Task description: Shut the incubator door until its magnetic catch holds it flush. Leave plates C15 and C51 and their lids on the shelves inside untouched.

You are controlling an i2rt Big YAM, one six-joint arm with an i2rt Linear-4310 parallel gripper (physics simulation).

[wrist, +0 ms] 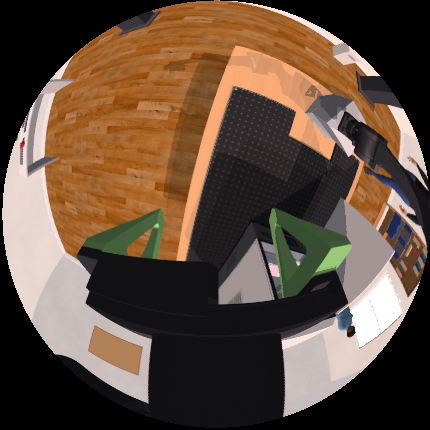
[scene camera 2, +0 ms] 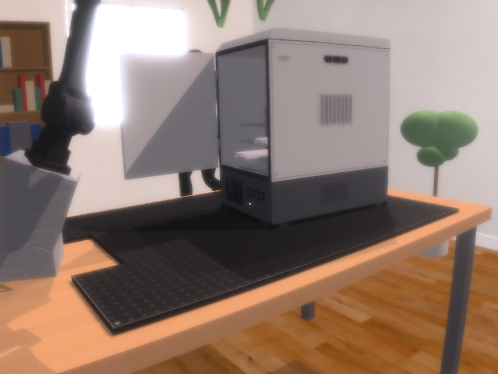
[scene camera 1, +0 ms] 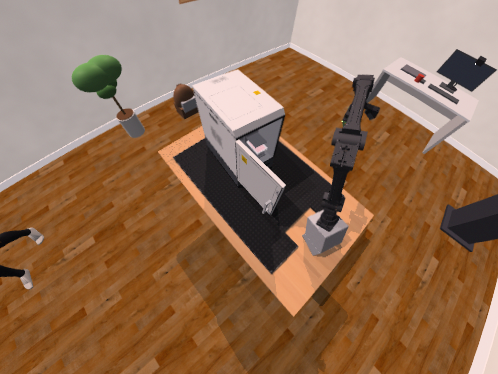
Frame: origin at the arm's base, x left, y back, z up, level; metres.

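Where they show: gripper, fingertip midpoint: [wrist: 216, 213] [scene camera 2: 240, 23]; arm's base at its link origin: [wrist: 352, 129] [scene camera 2: 46, 164] [scene camera 1: 327, 221].
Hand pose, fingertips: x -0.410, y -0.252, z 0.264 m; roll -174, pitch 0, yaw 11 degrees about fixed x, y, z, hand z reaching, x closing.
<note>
Each offset is from my fingertips to the top centre of the thing. "spot": to the spot under its first point. Level surfaces: height alone.
The incubator [scene camera 1: 240, 102] [scene camera 2: 330, 135] [wrist: 243, 275] stands upright. Its door [scene camera 1: 260, 177] [scene camera 2: 170, 115] [wrist: 367, 245] is swung wide open, with a handle {spot: dz -0.265, dx +0.575, dy -0.051 m} [scene camera 1: 268, 206] at its free edge. Pale plates {dz -0.252, dx +0.292, dy -0.394 m} [scene camera 1: 259, 148] [scene camera 2: 251, 154] [wrist: 274, 270] show on the shelves inside; I cannot tell C15 from C51. My gripper [wrist: 216, 213] is open and empty, its green fingers spread wide. It hangs high in the air, apart from the door, to the side of the incubator's open front. In scene camera 1 the arm mostly hides it; it does not show in scene camera 2.
The incubator stands on a black perforated mat {dz -0.496 m} [scene camera 1: 220, 192] [scene camera 2: 165, 280] [wrist: 240, 130] on a wooden table [scene camera 1: 295, 295] [scene camera 2: 440, 235] [wrist: 227, 75]. The arm's grey base block [scene camera 1: 325, 235] [scene camera 2: 30, 215] stands at the table's near end, beyond the door's free edge.
</note>
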